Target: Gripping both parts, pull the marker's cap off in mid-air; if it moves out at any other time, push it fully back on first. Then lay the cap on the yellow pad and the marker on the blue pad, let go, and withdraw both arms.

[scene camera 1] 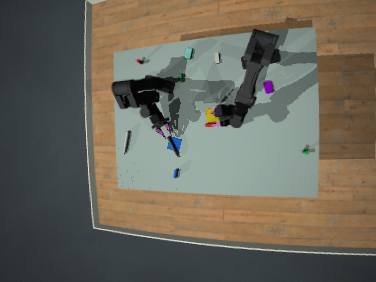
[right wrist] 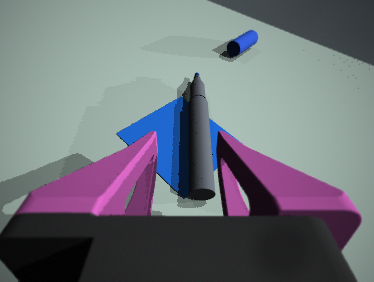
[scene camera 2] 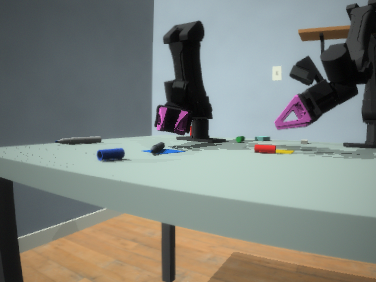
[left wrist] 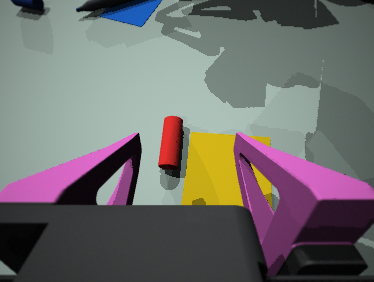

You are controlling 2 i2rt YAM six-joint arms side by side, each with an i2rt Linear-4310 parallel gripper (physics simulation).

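Places are measured from the left arm's base along level axes (x back, y up, z left), in millimetres.
Pixels of known places: left gripper, between the fingertips: point(scene camera 1: 211, 119) point(scene camera 2: 275, 126) point(left wrist: 187, 140); right gripper, between the fingertips: point(scene camera 1: 168, 137) point(right wrist: 187, 140) point(scene camera 2: 168, 128); right arm's base, origin of its link: point(scene camera 1: 158, 84) point(scene camera 2: 199, 140).
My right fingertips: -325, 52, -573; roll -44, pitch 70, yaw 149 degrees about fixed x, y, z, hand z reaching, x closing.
Observation:
For each thing: its top centre in the pictures, then the offset to it from my right fingertips, as dx, dy, dz.
- dark grey marker, centre of its top: point(right wrist: 201, 113) point(scene camera 2: 157, 144) point(scene camera 1: 172, 147) -62, -34, +1
- blue pad, centre of its top: point(right wrist: 182, 138) point(left wrist: 133, 4) point(scene camera 2: 163, 151) point(scene camera 1: 174, 144) -44, -52, +8
- red cap, centre of its top: point(left wrist: 168, 138) point(scene camera 2: 265, 145) point(scene camera 1: 209, 125) +27, -34, +238
- yellow pad, centre of its top: point(left wrist: 227, 172) point(scene camera 2: 277, 151) point(scene camera 1: 213, 115) +79, -52, +265
- blue cap, centre of its top: point(right wrist: 245, 35) point(scene camera 2: 110, 149) point(scene camera 1: 175, 174) -219, -32, -14
- red piece, centre of its top: point(scene camera 1: 137, 60) +491, -4, -112
The dark grey marker point(scene camera 1: 174, 146) point(scene camera 2: 157, 148) point(right wrist: 201, 145), uncapped with a blue tip, lies across the blue pad point(scene camera 1: 178, 143) point(scene camera 2: 172, 151) point(left wrist: 137, 12) point(right wrist: 155, 120). My right gripper point(scene camera 1: 165, 133) point(right wrist: 187, 140) is open above the marker's rear end, with no contact visible. A red cap point(scene camera 1: 209, 125) point(scene camera 2: 264, 149) point(left wrist: 171, 142) lies on the table beside the yellow pad point(scene camera 1: 209, 114) point(scene camera 2: 285, 152) point(left wrist: 212, 170). My left gripper point(scene camera 2: 278, 127) point(left wrist: 187, 140) is open and empty above them. A blue cap point(scene camera 1: 176, 173) point(scene camera 2: 111, 154) point(right wrist: 243, 43) lies off the pads.
Another grey marker point(scene camera 1: 127, 142) point(scene camera 2: 80, 140) lies at the table's left. Teal point(scene camera 1: 189, 53), white point(scene camera 1: 217, 58) and purple point(scene camera 1: 269, 87) blocks lie toward the top and right in scene camera 1. Small green pieces point(scene camera 1: 182, 77) point(scene camera 1: 306, 150) and a red piece point(scene camera 1: 140, 61) also show.

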